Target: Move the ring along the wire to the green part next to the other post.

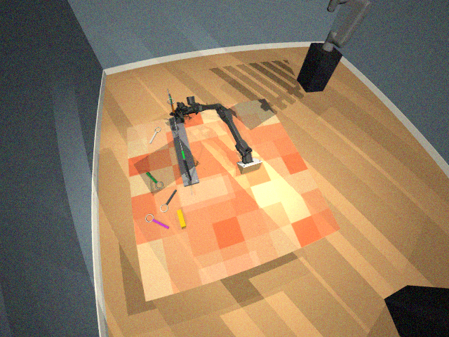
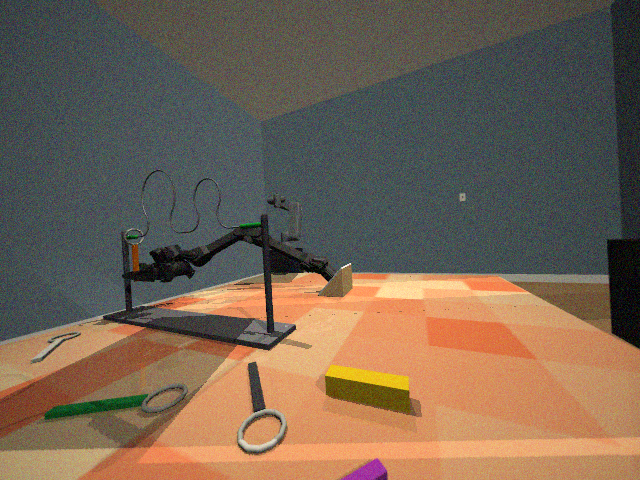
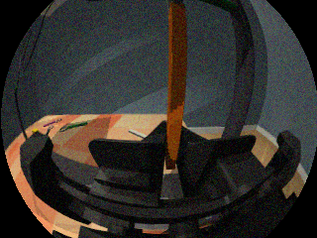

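The ring with orange handle is 4 cm behind my gripper tip and 8 cm above it. Round my gripper tip: yellow block (3 cm ahead, 78 cm to the left, 12 cm below).
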